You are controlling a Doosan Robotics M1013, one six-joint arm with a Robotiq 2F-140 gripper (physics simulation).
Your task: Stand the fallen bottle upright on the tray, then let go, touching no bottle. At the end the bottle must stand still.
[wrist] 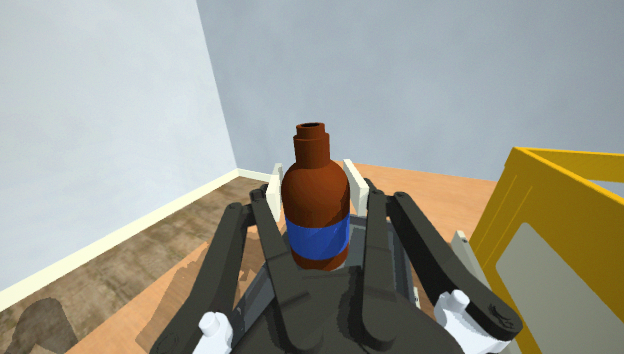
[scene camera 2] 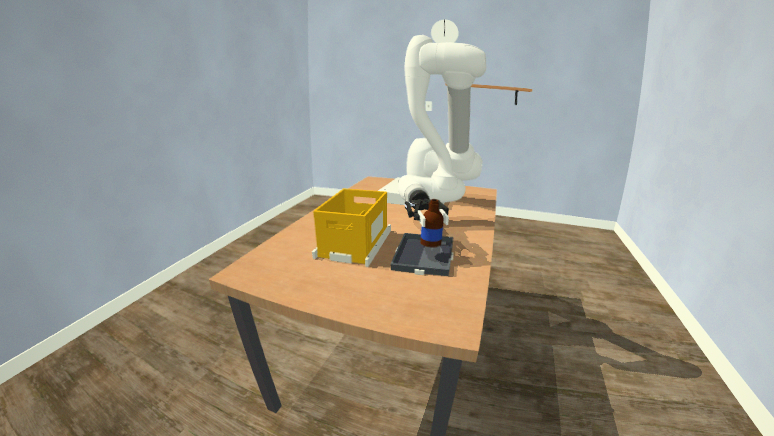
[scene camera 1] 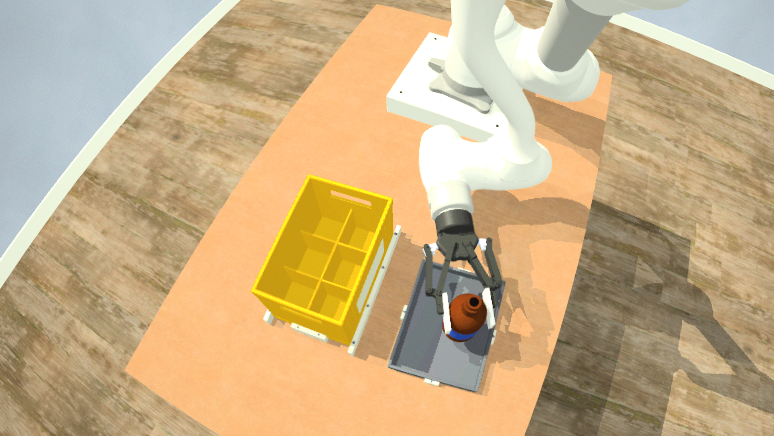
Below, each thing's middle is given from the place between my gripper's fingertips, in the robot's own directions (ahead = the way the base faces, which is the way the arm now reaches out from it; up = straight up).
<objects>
I see my gripper 3 cm past the brown bottle (scene camera 1: 467, 312), 2 cm to the left of it and 1 cm above it.
</objects>
